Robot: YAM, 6 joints.
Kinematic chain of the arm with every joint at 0, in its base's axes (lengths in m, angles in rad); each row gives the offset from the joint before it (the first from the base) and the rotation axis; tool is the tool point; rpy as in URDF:
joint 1: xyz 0 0 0.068 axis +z
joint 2: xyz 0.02 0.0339 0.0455 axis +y
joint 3: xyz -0.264 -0.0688 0 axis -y
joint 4: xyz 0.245 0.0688 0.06 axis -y
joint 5: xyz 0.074 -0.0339 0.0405 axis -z
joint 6: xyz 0.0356 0 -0.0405 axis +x
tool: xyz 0 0 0 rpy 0 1.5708 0
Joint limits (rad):
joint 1: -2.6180..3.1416
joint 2: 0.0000..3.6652
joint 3: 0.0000..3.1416
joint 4: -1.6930..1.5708
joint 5: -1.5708..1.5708
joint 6: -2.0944..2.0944
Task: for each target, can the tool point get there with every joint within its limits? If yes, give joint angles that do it. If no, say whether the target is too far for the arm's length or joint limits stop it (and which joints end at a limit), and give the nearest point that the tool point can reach.
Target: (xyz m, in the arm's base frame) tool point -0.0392 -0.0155 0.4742
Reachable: yes | joints 1.2628 0.3638 1.1683 -0.2198 -1.1654 -0.3063
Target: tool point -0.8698 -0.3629 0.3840
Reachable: no: too far | nearest point -0.5412 -0.2995 0.2905 | short by 0.348 m
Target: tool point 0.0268 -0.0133 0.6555
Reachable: yes | joints 0.5942 1.0729 1.8368 0.9559 0.8177 -1.2146
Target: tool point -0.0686 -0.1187 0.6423
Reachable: yes | joints -1.9015 1.4330 2.5432 -0.8921 0.8334 0.4887
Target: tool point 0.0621 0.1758 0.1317
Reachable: yes | joints 1.1993 1.5699 0.7202 -1.0983 -0.1678 1.3571
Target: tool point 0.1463 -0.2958 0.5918
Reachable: yes | joints 1.9515 0.7062 2.3404 0.7686 0.8168 -0.7143
